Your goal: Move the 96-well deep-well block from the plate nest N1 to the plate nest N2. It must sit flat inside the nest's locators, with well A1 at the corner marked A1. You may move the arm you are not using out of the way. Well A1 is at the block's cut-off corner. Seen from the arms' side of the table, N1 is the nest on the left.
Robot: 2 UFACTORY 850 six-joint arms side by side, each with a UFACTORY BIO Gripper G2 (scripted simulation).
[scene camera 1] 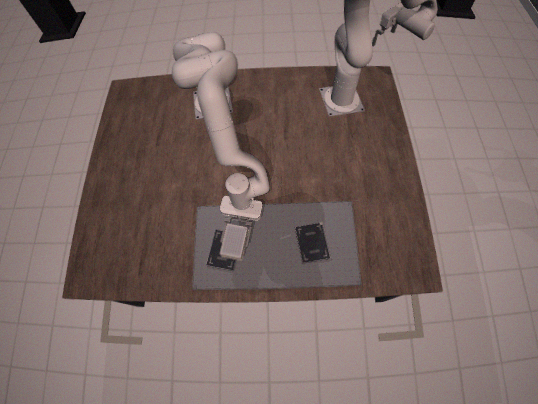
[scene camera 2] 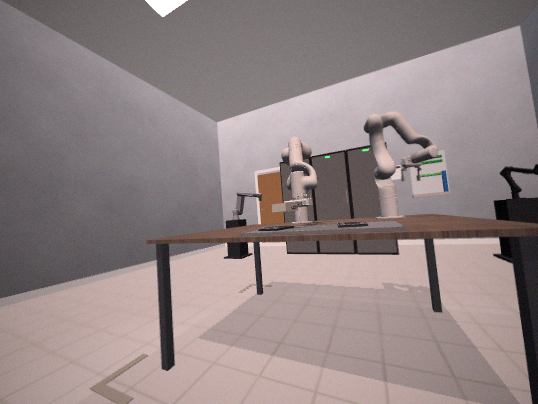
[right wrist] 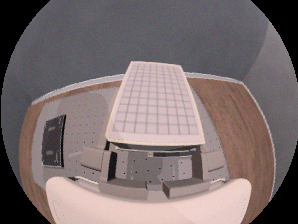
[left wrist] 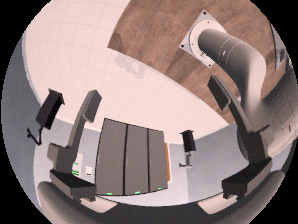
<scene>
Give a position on a pale deep-well block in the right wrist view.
154, 111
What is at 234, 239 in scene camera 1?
A pale deep-well block.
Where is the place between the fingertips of my right gripper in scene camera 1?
234, 245
</scene>
